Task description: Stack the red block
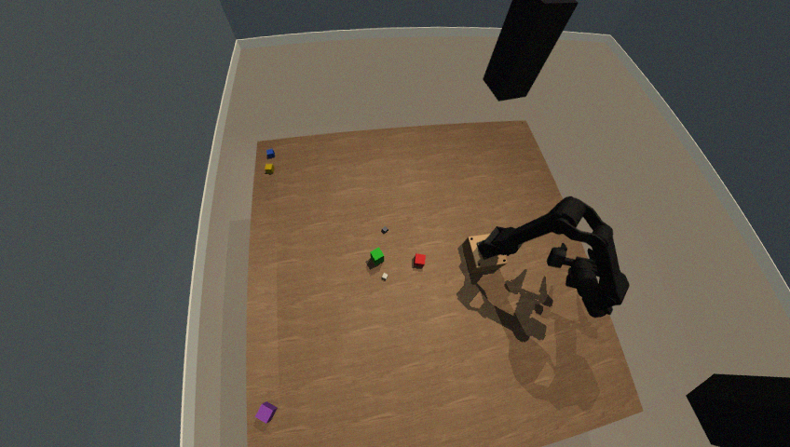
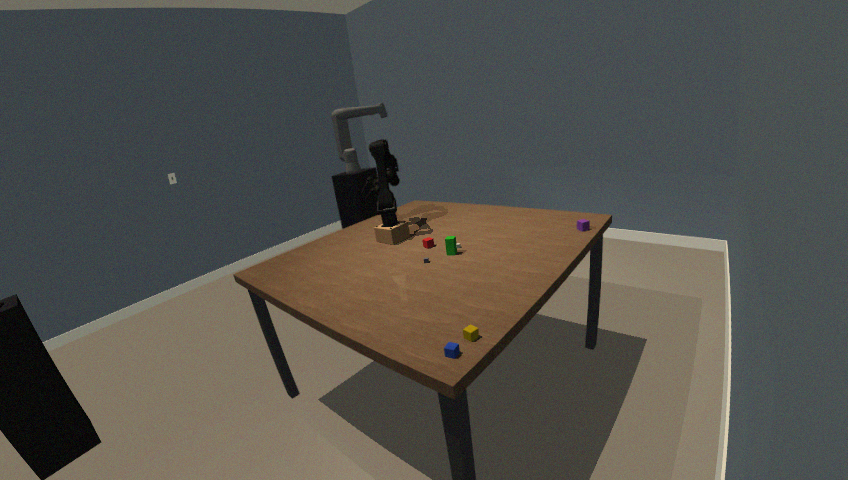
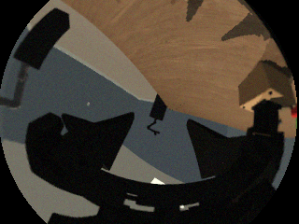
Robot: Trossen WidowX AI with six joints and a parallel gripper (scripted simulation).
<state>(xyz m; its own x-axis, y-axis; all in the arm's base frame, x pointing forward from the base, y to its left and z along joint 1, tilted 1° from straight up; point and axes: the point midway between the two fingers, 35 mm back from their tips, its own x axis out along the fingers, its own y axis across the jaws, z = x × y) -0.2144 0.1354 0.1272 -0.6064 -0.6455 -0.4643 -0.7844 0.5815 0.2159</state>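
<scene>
Now: the red block 470 mm ahead of my gripper tip, 160 mm to the right of it and 170 mm below it. Also, from my gripper tip: small white cube 600 mm ahead, 150 mm to the right, 180 mm below; then purple cube 1070 mm ahead, 150 mm to the left, 170 mm below; then small grey cube 550 mm ahead, 320 mm to the right, 180 mm below.
</scene>
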